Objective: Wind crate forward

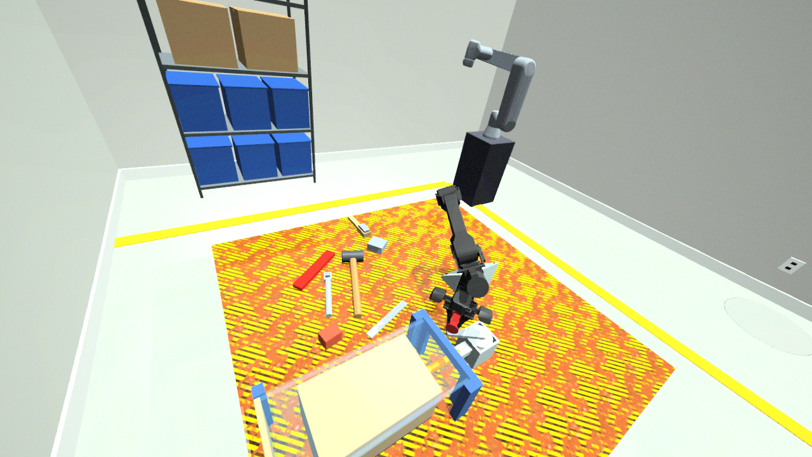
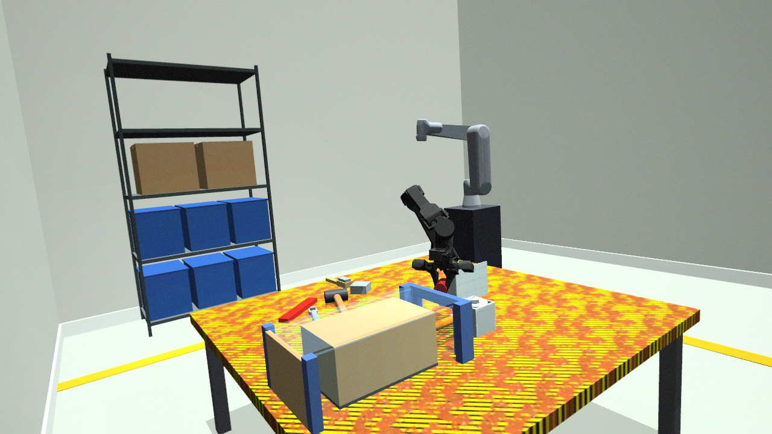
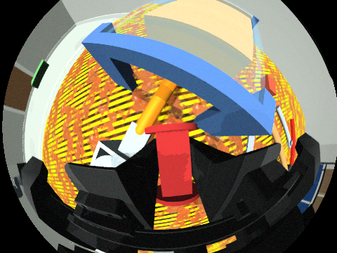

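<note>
The winch handle lies 50 mm behind my gripper tip, 10 mm to the left of it and 30 mm below it. Also, from my gripper tip: red grip: 10 mm behind, 10 mm to the right; then blue steel frame: 60 mm ahead, 40 mm to the left, 30 mm below; then grey winch: 110 mm behind, 30 mm to the left, 100 mm below.
</note>
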